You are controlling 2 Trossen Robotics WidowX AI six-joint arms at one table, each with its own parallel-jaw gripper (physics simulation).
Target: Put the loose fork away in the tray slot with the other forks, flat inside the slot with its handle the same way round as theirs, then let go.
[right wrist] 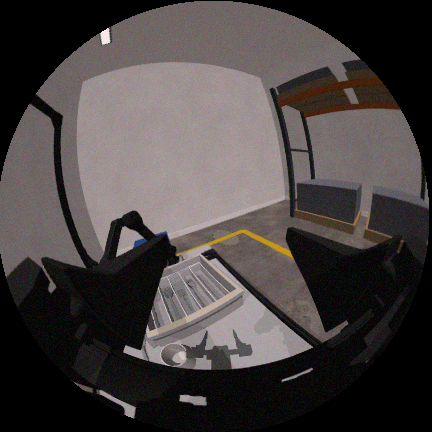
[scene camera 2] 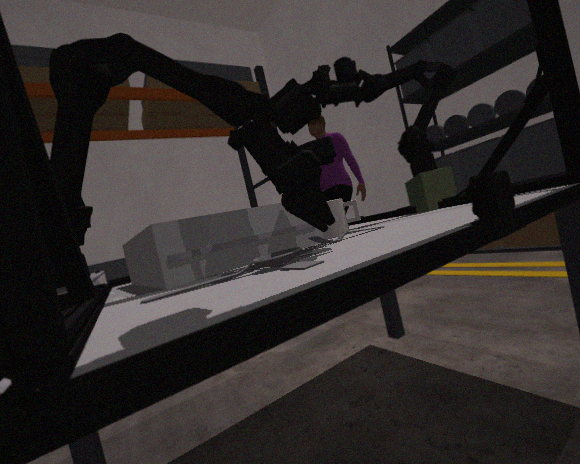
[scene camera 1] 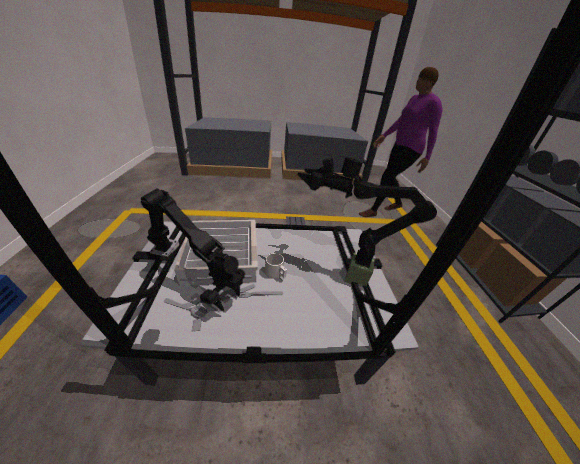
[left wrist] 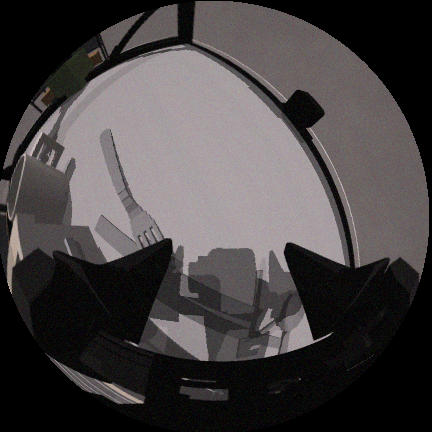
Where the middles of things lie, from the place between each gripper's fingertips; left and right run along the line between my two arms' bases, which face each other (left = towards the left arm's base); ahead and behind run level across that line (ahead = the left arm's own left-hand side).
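Cutlery tray (scene camera 1: 235,241): 27 cm ahead of my left hand, 14 cm to the left of it. My left gripper: 21 cm short of the white mug (scene camera 2: 340,226), 15 cm to the left of it, 2 cm below it. By its middle, white mug nearer to my left gripper than to my right hand.
Cutlery tray from my right hand: 40 cm below, 34 cm to the left, 11 cm behind. My right hand: 38 cm above the white mug, 18 cm past it, 6 cm to the right of it.
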